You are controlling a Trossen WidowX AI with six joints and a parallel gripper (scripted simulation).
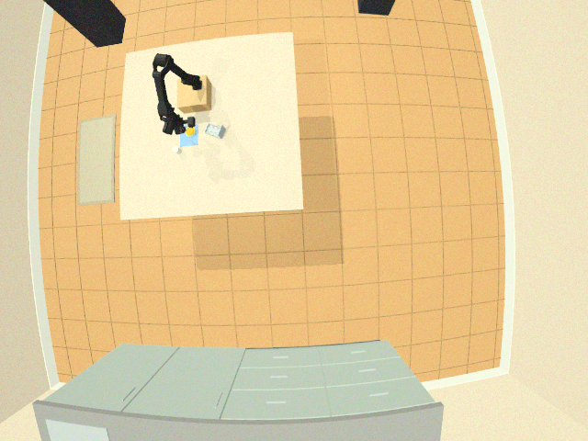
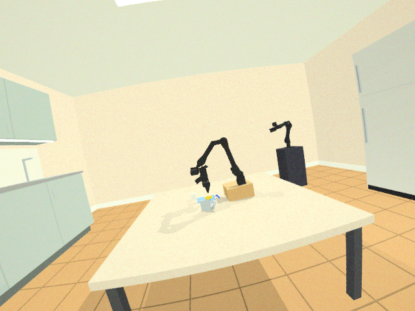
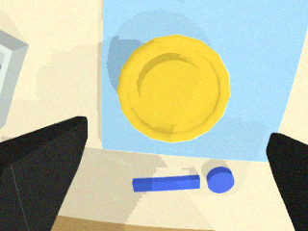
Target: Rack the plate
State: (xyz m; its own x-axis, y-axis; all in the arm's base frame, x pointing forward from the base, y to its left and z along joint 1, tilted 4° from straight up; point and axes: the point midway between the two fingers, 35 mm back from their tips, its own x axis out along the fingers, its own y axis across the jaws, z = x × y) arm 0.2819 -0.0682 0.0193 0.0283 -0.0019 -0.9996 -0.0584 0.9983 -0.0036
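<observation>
Right now my gripper tip is 5 cm above the yellow plate. The rest, counted from my gripper tip: blue mat 6 cm below, 2 cm to the right, 2 cm ahead; then dish rack 17 cm to the left, 4 cm below, 1 cm ahead.
</observation>
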